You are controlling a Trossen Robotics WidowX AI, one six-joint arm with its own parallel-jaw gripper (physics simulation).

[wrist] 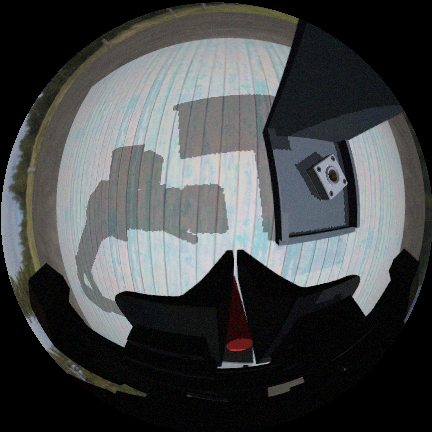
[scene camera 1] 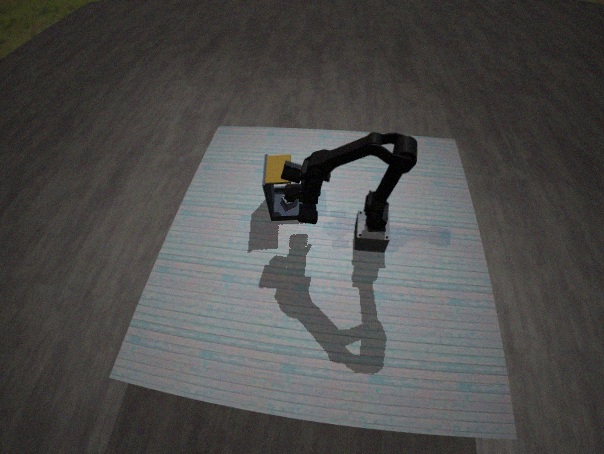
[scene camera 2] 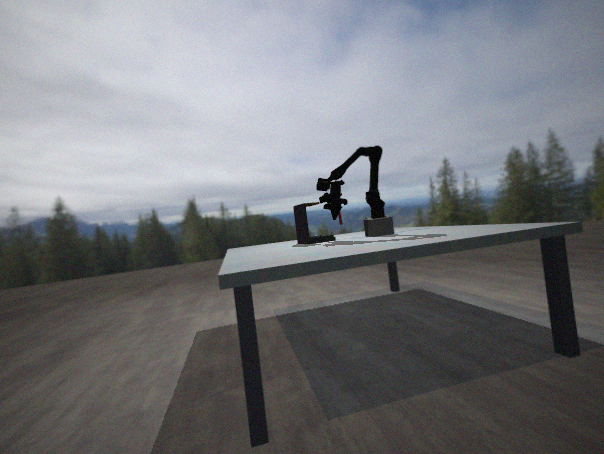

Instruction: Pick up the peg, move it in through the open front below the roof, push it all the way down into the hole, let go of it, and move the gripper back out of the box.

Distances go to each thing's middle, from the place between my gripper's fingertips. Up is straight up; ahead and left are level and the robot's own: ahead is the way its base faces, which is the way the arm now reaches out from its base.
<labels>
Now: the dark box point(scene camera 1: 281, 213) 140 mm to the right of my hand and 60 mm ahead of it. From my hand the other things lie so: dark back wall point(wrist: 318, 96) (140 mm ahead, 130 mm to the right).
</labels>
